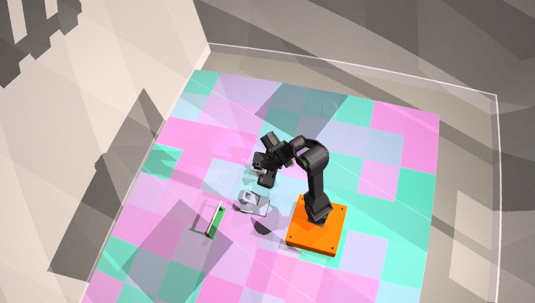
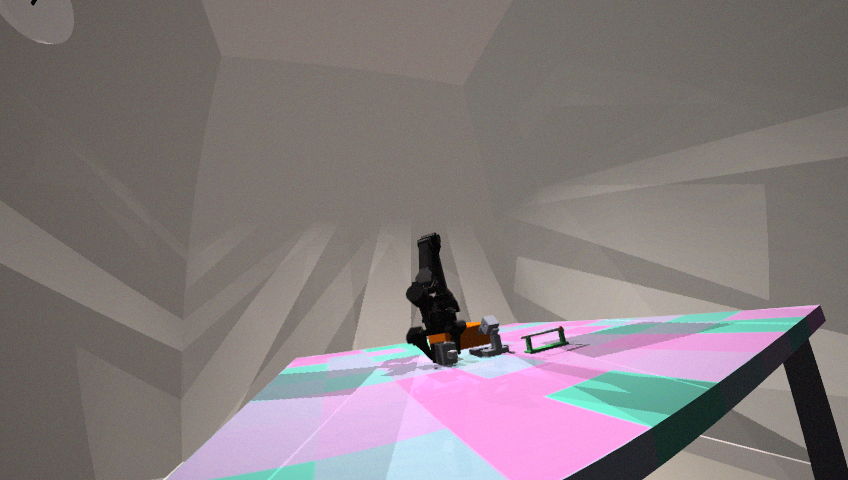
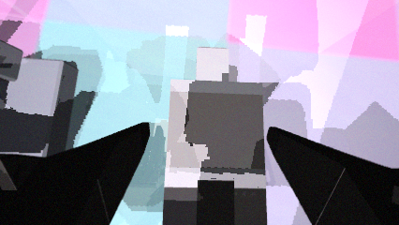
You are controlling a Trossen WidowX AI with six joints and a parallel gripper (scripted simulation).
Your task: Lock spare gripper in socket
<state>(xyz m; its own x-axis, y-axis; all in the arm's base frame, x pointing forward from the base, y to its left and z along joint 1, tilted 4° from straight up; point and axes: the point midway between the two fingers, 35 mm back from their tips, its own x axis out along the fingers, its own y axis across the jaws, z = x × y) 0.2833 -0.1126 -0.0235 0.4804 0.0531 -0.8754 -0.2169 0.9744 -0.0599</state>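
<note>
Right now my gripper tip is 15 cm to the right of the grey mount, 4 cm below it and 2 cm past it. Also, from my gripper tip: spare gripper: 1 cm above; green rack: 28 cm to the left, 8 cm ahead, 1 cm above.
</note>
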